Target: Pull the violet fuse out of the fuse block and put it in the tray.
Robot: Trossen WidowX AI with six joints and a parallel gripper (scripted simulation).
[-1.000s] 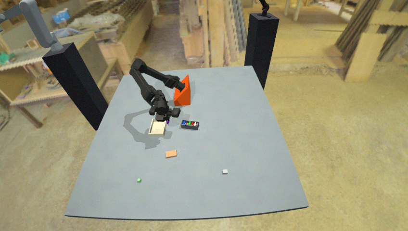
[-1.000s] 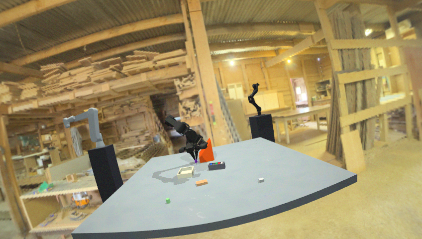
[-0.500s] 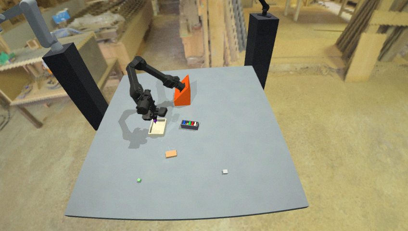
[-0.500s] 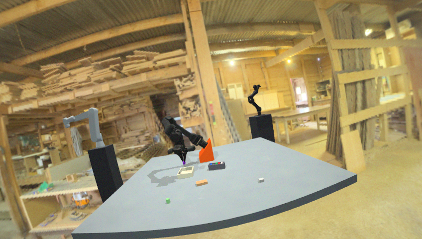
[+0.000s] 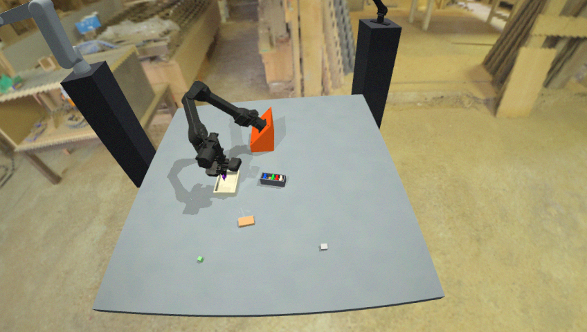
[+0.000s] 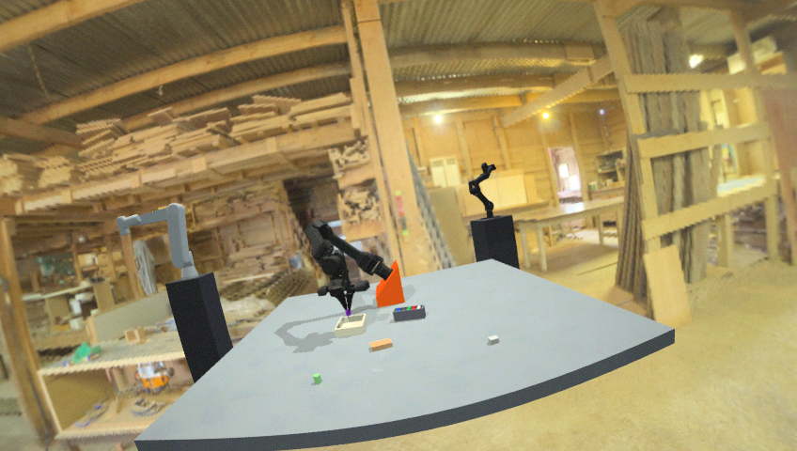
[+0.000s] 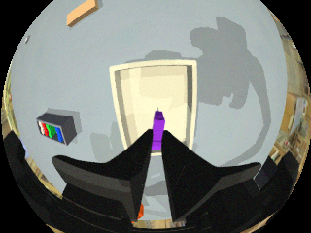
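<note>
Right now the violet fuse is 10 mm below my gripper tip. Also, from my gripper tip: small green cube 360 mm ahead, 110 mm to the right, 60 mm below; then orange flat block 220 mm ahead, 80 mm to the left, 70 mm below; then cream tray 70 mm below.
</note>
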